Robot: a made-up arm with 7 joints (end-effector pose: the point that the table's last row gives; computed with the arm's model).
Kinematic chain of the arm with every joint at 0, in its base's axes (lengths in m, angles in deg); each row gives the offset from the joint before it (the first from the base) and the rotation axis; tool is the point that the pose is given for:
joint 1: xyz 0 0 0.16 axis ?
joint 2: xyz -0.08 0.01 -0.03 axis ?
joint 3: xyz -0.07 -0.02 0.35 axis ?
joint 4: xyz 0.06 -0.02 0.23 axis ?
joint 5: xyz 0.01 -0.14 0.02 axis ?
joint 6: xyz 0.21 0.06 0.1 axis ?
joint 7: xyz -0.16 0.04 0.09 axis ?
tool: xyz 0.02 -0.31 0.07
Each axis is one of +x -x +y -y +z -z.
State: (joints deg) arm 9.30 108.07 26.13 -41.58 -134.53 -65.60 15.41
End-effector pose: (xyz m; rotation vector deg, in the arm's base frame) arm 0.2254 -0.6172 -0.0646 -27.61 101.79 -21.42
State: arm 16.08 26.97 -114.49 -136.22 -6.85 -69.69 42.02
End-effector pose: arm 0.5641 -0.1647 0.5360 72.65 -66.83 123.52
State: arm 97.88 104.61 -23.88 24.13 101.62 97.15 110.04
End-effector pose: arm 0.0319 -0.7892 0.3047 51.25 134.35 -9.72
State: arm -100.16 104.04 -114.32 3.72 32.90 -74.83 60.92
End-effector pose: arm -0.5190 0.3794 -0.0692 -62.09 -70.92 -96.88
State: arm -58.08 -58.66 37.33 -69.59 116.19 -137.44 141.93
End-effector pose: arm 0.4905 0.1097 1.1421 -70.65 60.10 -35.17
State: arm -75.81 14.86 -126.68 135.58 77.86 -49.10 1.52
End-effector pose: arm 0.1341 0.4522 0.3996 -92.77 23.76 -2.78
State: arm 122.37 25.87 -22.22 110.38 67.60 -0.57 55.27
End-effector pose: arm -0.4839 -0.2222 0.3603 -39.04 -26.75 59.95
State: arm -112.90 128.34 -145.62 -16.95 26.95 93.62 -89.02
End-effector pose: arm -0.1378 0.2195 0.1239 134.45 4.36 -33.84
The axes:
joint 1: -y
joint 2: +x
joint 3: -y
joint 4: +z
joint 5: +x
joint 6: -y
joint 7: -z

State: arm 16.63 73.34 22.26 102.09 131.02 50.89 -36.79
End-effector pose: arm 0.0230 -0.3766 0.3945 -151.12 10.96 -95.22
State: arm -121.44 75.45 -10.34 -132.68 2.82 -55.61 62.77
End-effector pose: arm 0.3465 -1.1034 0.1675 47.46 -24.42 37.16
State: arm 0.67 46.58 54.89 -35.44 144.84 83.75 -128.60
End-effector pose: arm -0.4738 -0.5906 0.0219 19.57 -120.72 -103.01
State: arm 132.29 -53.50 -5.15 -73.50 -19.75 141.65 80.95
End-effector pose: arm -0.3335 -0.0882 -0.3659 25.23 74.73 6.43
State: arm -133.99 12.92 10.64 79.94 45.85 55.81 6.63
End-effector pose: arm 0.2118 -0.2161 -0.3099 81.26 79.45 -57.06
